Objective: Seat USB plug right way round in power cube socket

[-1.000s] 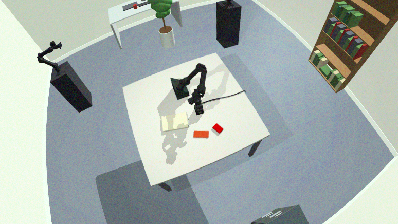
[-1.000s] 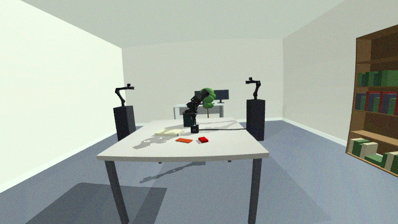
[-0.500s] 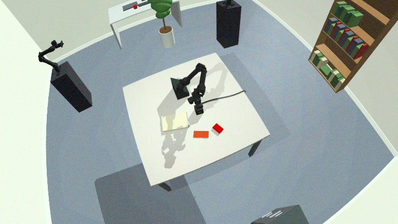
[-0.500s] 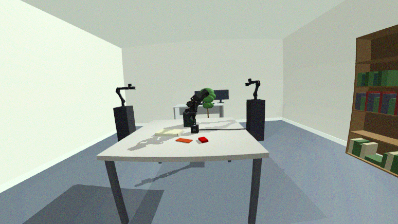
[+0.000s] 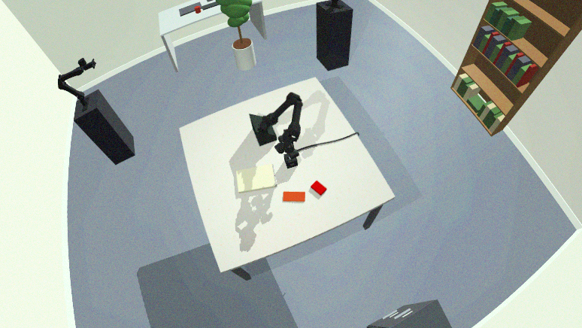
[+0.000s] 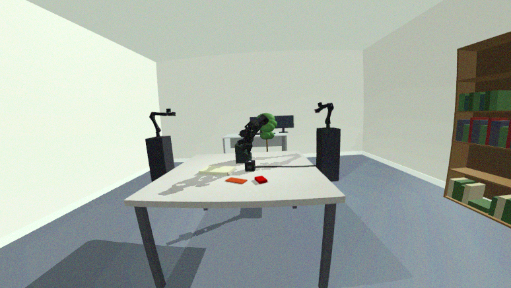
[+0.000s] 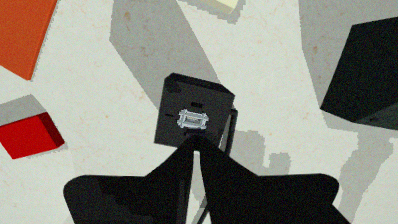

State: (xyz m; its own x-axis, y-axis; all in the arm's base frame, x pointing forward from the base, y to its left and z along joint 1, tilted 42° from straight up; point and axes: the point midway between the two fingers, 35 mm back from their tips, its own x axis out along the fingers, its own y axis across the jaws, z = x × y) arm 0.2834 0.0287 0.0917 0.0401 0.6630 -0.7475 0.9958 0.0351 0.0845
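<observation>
The silver USB plug is 20 mm below my gripper tip. From my gripper tip the other things lie so: red block 270 mm ahead, 120 mm below, 90 mm to the left; orange block 250 mm ahead, 130 mm below, 80 mm to the right; pale notepad 270 mm to the right, 120 mm below, 20 mm ahead.
</observation>
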